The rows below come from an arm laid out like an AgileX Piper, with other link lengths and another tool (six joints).
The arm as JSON. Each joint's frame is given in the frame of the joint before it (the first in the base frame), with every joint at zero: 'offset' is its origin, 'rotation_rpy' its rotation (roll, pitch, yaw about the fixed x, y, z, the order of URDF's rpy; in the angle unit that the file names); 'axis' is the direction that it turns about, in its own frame. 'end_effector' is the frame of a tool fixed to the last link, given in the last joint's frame.
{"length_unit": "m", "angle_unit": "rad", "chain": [
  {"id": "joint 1", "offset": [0.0, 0.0, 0.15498], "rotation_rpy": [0.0, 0.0, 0.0], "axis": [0.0, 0.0, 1.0]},
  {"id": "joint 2", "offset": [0.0, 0.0, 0.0], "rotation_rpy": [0.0, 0.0, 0.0], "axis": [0.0, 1.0, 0.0]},
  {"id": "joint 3", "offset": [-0.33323, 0.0, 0.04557], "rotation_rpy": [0.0, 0.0, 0.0], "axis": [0.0, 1.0, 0.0]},
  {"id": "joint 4", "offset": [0.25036, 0.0, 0.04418], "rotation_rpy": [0.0, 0.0, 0.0], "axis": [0.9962, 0.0, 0.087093]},
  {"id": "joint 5", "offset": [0.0, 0.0, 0.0], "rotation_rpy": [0.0, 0.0, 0.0], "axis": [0.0, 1.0, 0.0]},
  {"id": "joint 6", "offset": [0.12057, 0.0, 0.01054], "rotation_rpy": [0.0, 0.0, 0.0], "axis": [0.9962, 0.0, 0.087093]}
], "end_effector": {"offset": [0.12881, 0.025, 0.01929], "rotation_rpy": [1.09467, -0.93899, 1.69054]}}
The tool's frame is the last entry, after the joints.
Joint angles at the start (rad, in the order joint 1, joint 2, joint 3, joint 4, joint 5, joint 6):
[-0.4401, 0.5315, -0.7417, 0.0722, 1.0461, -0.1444]
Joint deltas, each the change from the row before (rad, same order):
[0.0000, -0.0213, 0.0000, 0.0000, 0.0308, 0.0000]
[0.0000, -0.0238, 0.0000, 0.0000, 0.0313, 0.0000]
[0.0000, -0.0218, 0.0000, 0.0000, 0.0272, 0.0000]
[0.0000, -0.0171, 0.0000, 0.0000, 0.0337, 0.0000]
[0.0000, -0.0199, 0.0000, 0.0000, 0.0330, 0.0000]
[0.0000, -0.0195, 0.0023, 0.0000, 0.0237, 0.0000]
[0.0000, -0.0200, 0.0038, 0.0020, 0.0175, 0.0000]
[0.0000, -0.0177, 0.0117, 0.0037, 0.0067, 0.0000]
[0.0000, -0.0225, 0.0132, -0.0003, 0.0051, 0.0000]
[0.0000, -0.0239, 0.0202, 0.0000, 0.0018, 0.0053]
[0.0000, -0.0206, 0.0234, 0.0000, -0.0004, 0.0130]
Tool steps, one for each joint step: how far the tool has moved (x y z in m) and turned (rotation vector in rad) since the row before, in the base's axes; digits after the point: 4 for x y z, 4 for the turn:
[-0.0072, 0.0037, -0.0025, 0.0034, 0.0088, 0.0021]
[-0.0076, 0.0039, -0.0023, 0.0025, 0.0070, 0.0021]
[-0.0067, 0.0034, -0.0020, 0.0017, 0.0051, 0.0018]
[-0.0072, 0.0037, -0.0039, 0.0062, 0.0153, 0.0023]
[-0.0074, 0.0038, -0.0035, 0.0047, 0.0122, 0.0022]
[-0.0060, 0.0030, -0.0029, 0.0021, 0.0061, 0.0016]
[-0.0050, 0.0030, -0.0024, 0.0017, 0.0006, 0.0020]
[-0.0031, 0.0025, -0.0038, 0.0031, -0.0007, 0.0020]
[-0.0037, 0.0017, -0.0039, -0.0022, -0.0036, 0.0002]
[-0.0034, 0.0016, -0.0059, 0.0026, -0.0029, -0.0037]
[-0.0026, 0.0011, -0.0070, 0.0096, -0.0008, -0.0094]

